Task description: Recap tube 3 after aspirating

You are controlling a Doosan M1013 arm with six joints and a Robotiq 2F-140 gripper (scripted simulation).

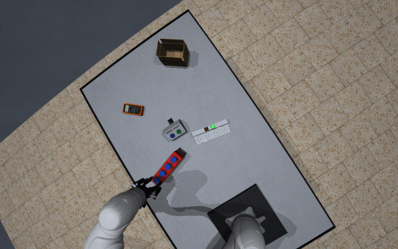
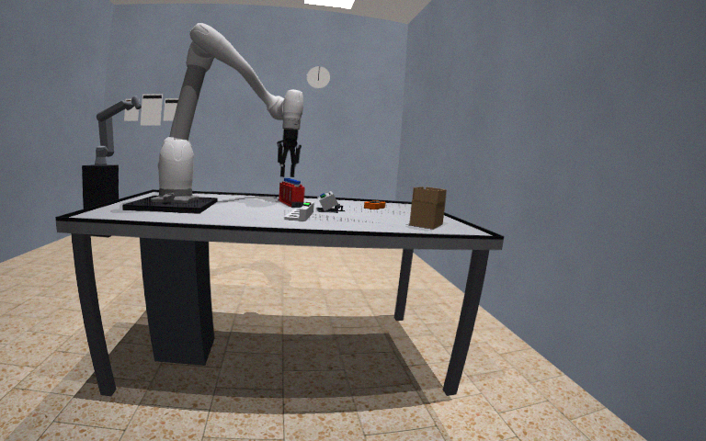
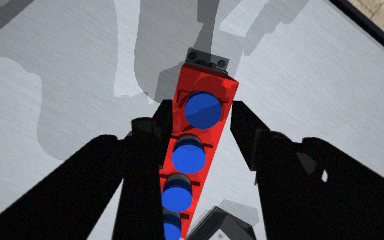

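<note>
Now: hand 100 mm to the left of the blue cap, 50 mm above it and 40 mm short of it. Round my hand: key housing 220 mm to the right, 200 mm ahead, 110 mm below; then green ready key 240 mm to the right, 180 mm ahead, 90 mm below; then blue cycle key 200 mm to the right, 180 mm ahead, 90 mm below.
</note>
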